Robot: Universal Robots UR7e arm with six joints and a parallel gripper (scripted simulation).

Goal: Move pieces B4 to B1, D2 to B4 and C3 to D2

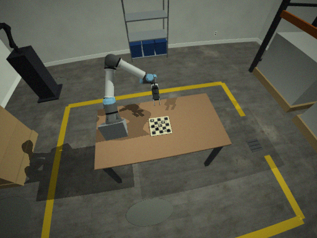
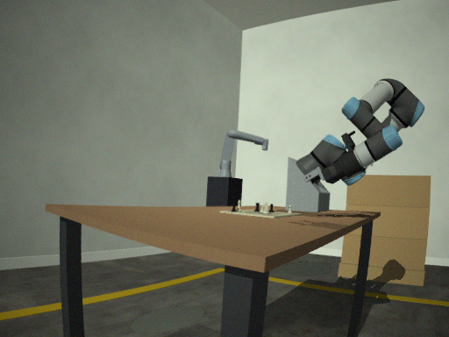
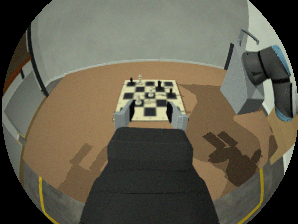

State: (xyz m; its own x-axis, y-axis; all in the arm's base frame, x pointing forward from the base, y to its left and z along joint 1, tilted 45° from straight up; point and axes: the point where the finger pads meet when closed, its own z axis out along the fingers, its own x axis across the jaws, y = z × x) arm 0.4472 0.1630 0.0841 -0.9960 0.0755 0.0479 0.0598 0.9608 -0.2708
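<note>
The white piece lies 160 mm to the right of my hand, 120 mm below it and 30 mm ahead of it. From my hand the other things lie so: black piece (230 mm to the right, 120 mm below, 50 mm behind); then chessboard (190 mm to the right, 130 mm below, 10 mm behind).
</note>
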